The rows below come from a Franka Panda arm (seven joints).
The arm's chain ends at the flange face. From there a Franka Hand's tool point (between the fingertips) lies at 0.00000 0.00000 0.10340 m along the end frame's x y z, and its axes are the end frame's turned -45 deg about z.
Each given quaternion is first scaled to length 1.
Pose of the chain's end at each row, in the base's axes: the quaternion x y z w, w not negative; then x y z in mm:
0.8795 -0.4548 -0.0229 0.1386 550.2 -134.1 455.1
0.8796 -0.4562 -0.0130 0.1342 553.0 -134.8 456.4
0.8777 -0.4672 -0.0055 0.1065 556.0 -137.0 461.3
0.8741 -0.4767 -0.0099 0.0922 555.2 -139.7 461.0
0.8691 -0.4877 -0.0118 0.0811 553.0 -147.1 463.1
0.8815 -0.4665 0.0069 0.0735 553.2 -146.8 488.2
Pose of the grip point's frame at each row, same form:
0.9865 -0.0836 -0.0742 0.1193 533.0 -157.2 355.8
0.9872 -0.0849 -0.0634 0.1190 538.0 -158.0 356.8
0.9897 -0.0958 -0.0458 0.0963 544.7 -155.8 360.3
0.9900 -0.1059 -0.0444 0.0814 544.3 -155.4 359.4
0.9896 -0.1180 -0.0419 0.0704 542.7 -160.5 361.1
0.9929 -0.0936 -0.0218 0.0705 547.4 -160.9 385.9

